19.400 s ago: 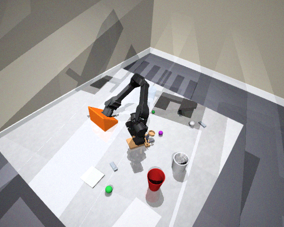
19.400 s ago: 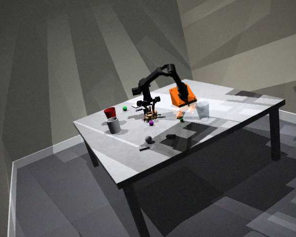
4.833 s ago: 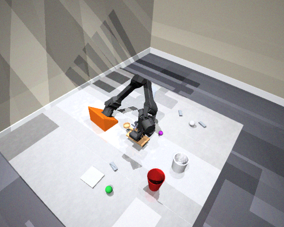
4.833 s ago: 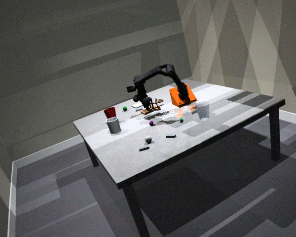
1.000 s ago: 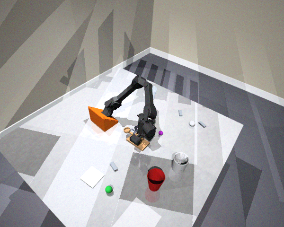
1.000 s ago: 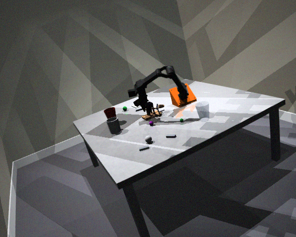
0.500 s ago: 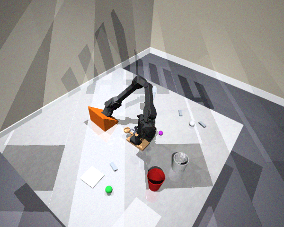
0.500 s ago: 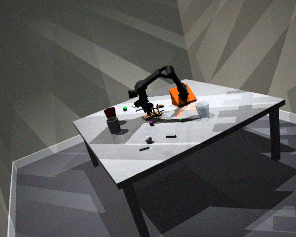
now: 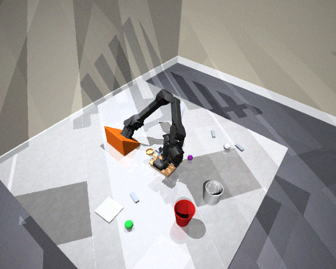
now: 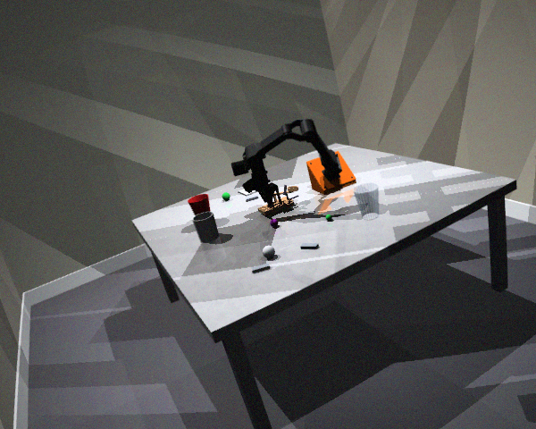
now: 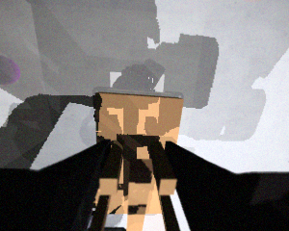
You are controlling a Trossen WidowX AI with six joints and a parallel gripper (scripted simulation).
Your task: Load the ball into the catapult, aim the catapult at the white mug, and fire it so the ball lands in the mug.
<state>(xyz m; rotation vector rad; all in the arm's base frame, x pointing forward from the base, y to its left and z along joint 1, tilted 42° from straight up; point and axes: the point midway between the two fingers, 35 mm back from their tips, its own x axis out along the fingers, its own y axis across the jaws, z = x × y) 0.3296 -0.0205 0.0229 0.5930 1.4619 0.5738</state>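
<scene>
My gripper tip is now 16 cm to the right of the purple ball, 5 cm short of it and 3 cm above it. Round my gripper tip: red cup 25 cm ahead, 19 cm to the right, 1 cm below; then white mug 29 cm ahead, 1 cm to the left, 1 cm below; then catapult 7 cm behind, 2 cm to the left, 2 cm above.
</scene>
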